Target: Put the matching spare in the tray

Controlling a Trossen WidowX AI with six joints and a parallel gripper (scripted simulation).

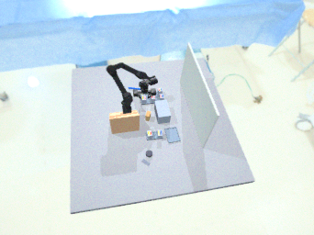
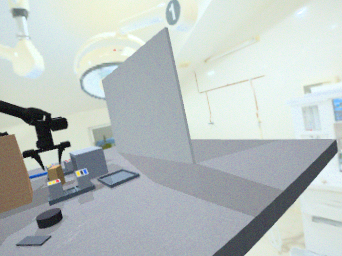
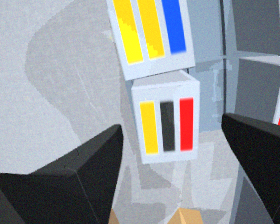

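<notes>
Right now my gripper tip is right at the white spare block. Also, from my gripper tip: grey-blue tray: 21 cm ahead, 34 cm to the right, 4 cm below; then tan block: 2 cm ahead, 17 cm to the right, 1 cm below; then grey mounted unit: 14 cm ahead, 13 cm to the right, 1 cm above.
</notes>
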